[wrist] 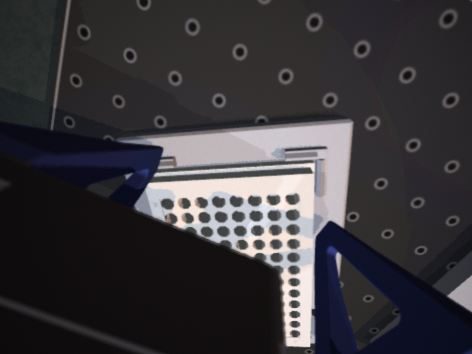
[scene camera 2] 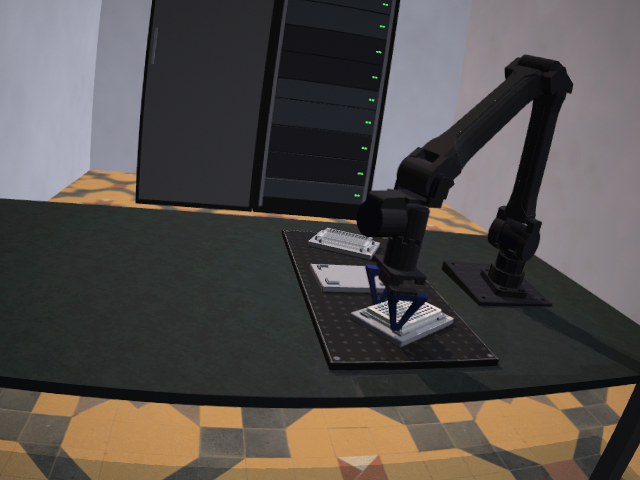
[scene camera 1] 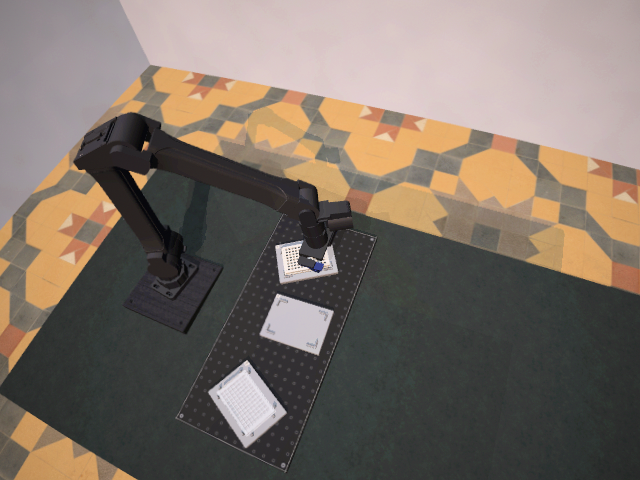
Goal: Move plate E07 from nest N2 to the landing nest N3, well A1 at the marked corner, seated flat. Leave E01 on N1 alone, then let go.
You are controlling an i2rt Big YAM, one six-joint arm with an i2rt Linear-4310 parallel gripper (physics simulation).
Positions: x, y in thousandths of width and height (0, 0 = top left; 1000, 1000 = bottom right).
Labels:
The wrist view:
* my gripper: 518, 552
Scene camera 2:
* my gripper: 602, 664
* nest: 518, 580
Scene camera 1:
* my gripper: 504, 534
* nest: 466, 676

